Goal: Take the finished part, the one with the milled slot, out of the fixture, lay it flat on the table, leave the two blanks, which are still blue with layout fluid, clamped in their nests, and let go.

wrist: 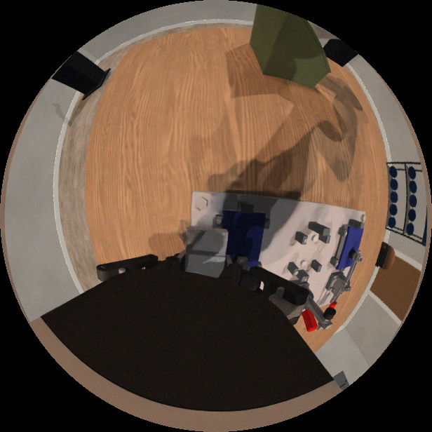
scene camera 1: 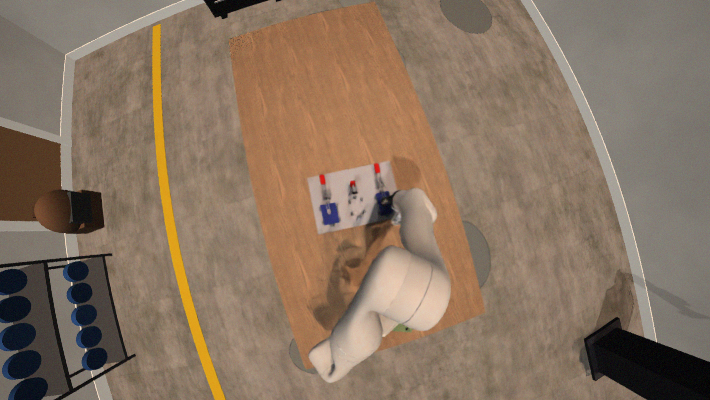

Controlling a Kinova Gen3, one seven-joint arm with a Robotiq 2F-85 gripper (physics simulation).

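Note:
My gripper is shut on the finished part, a grey block, and holds it above the right end of the pale fixture plate. The part's slot cannot be made out; the part does not show clearly in the scene view. The right blue blank lies in its nest, beside the held part in the wrist view and partly hidden by the gripper. The left blue blank lies in its nest under its clamp. The middle nest between them holds no part.
Red clamp handles stand along the plate's far side. The wooden table extends around the plate. A green base block stands near the table's near end, partly under the arm in the scene view.

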